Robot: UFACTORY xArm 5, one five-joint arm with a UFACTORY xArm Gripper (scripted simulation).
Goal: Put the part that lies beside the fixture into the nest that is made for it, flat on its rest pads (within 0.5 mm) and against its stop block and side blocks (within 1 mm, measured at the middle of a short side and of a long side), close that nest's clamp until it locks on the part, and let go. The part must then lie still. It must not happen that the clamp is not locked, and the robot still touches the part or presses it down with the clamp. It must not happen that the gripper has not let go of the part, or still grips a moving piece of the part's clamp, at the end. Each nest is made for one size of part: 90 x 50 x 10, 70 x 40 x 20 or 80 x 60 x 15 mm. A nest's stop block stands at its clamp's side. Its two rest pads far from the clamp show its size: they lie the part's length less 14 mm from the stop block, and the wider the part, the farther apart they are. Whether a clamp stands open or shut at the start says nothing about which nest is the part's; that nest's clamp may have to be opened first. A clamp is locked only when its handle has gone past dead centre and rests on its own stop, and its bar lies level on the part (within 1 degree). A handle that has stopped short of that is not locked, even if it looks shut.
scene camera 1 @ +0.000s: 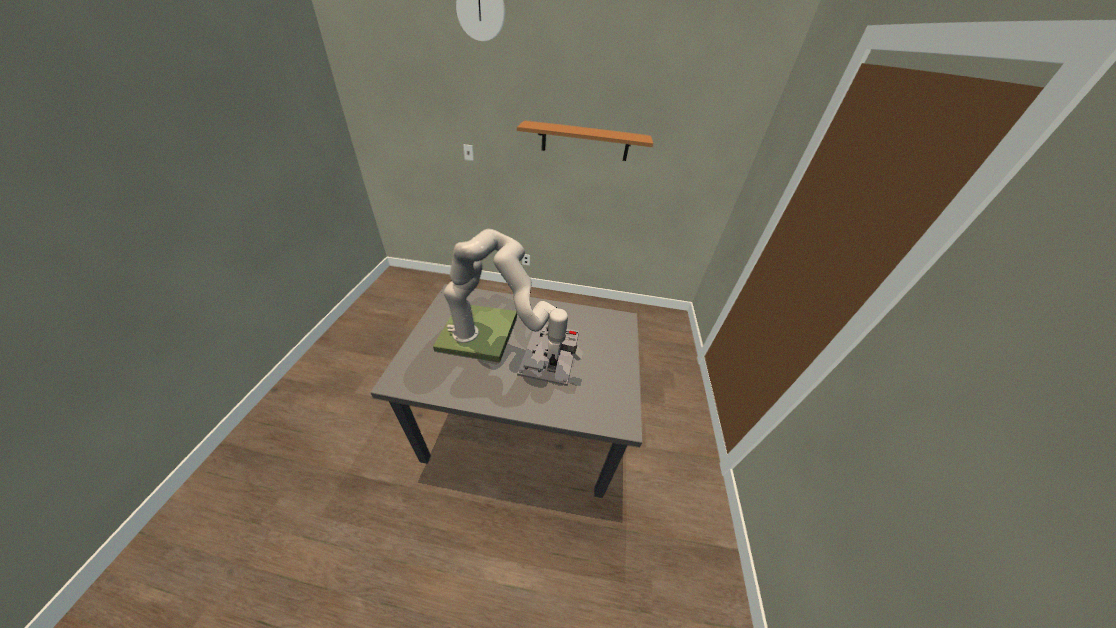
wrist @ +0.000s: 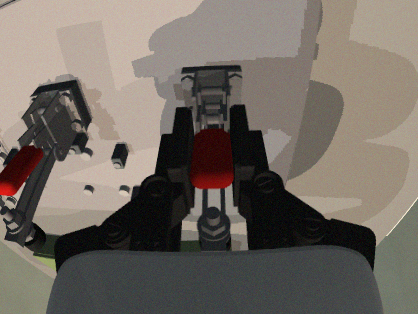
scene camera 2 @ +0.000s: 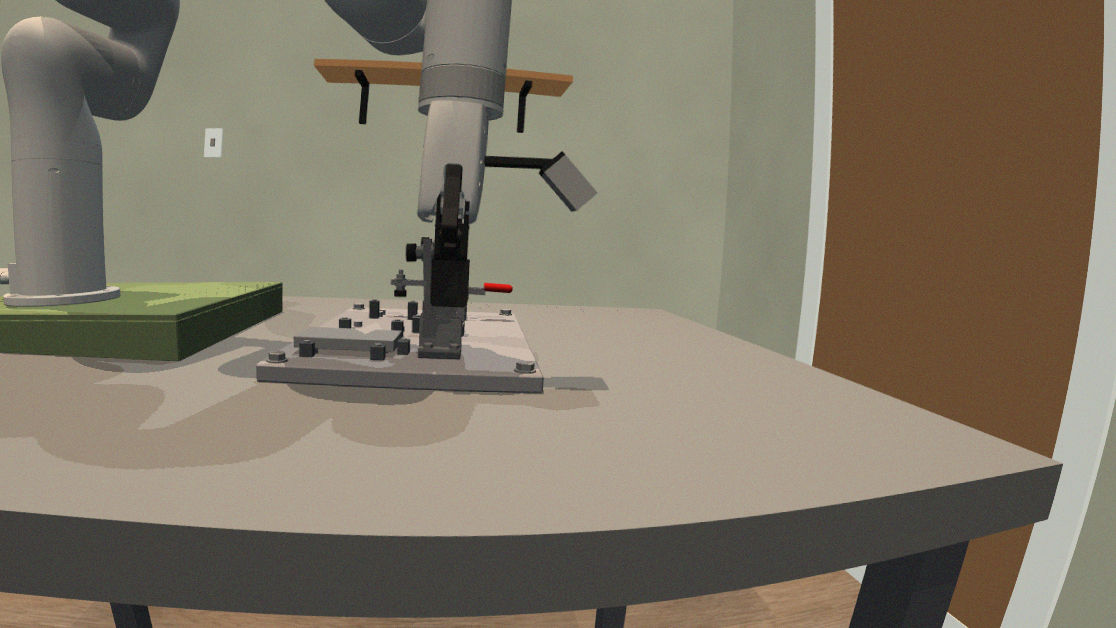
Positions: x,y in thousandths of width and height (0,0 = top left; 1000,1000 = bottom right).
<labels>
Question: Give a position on a clamp bar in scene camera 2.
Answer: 381,402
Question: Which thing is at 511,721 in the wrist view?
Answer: A clamp bar.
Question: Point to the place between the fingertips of my gripper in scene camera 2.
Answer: At 403,485
</labels>
